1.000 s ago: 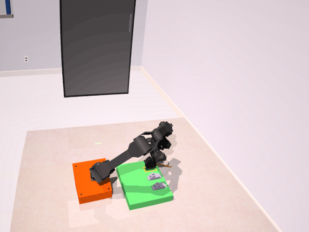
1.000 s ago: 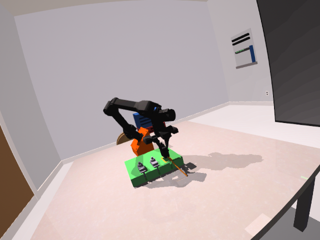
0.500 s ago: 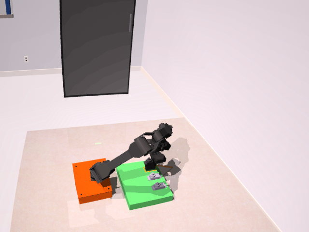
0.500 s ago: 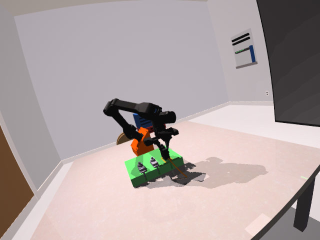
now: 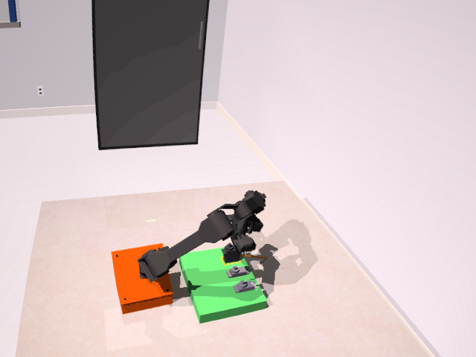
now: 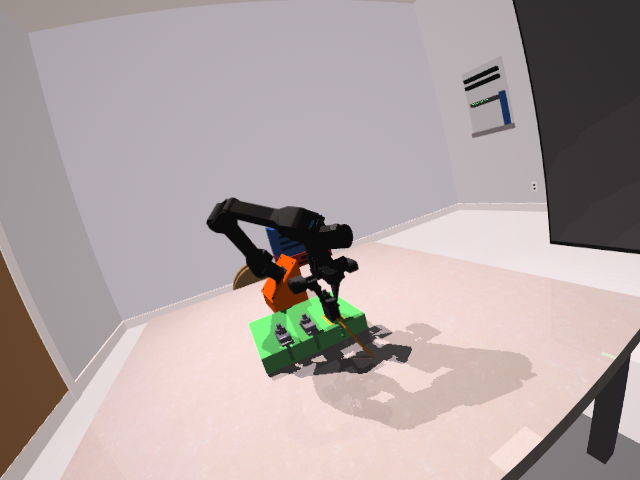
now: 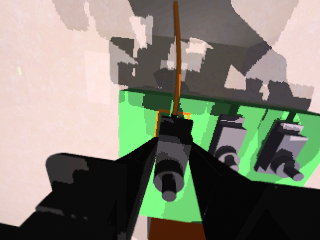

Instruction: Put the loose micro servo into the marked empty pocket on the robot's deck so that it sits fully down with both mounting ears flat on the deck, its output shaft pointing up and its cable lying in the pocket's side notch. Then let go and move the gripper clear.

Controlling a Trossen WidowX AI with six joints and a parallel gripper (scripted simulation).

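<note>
The green deck is 12 cm behind my gripper tip, 8 cm to the right of it and 8 cm below it.
</note>
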